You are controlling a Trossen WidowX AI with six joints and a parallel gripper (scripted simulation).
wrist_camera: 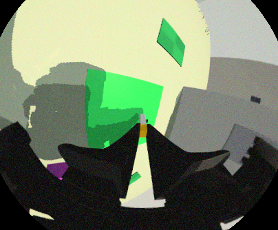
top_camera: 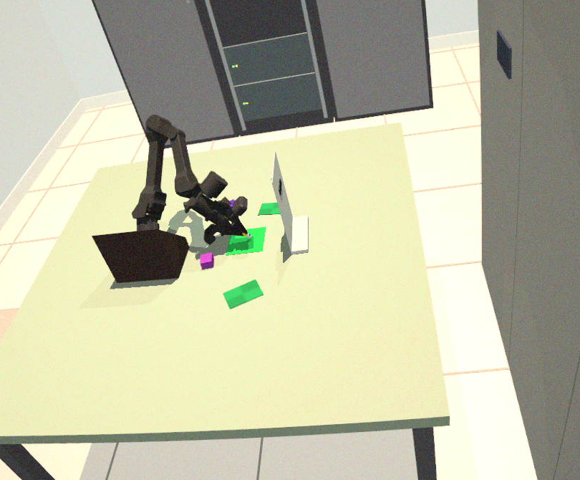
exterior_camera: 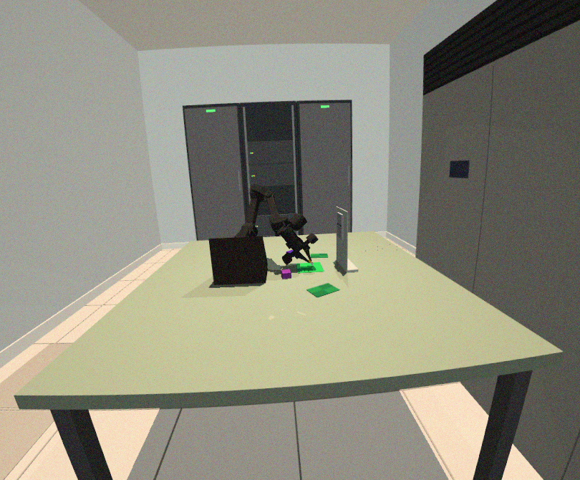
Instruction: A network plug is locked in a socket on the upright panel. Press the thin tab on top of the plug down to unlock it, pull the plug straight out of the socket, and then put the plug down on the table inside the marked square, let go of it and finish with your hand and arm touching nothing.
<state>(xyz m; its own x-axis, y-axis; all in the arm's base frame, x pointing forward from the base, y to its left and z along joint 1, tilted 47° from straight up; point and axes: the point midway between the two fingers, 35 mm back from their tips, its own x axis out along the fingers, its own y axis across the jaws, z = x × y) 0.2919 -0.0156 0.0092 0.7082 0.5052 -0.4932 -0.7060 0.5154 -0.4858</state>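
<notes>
The green marked square lies 30 mm below my gripper tip and 10 mm behind it. The rest, counted from my gripper tip: network plug (right at my gripper tip); then upright panel (150 mm ahead, 100 mm above, 30 mm to the right).
</notes>
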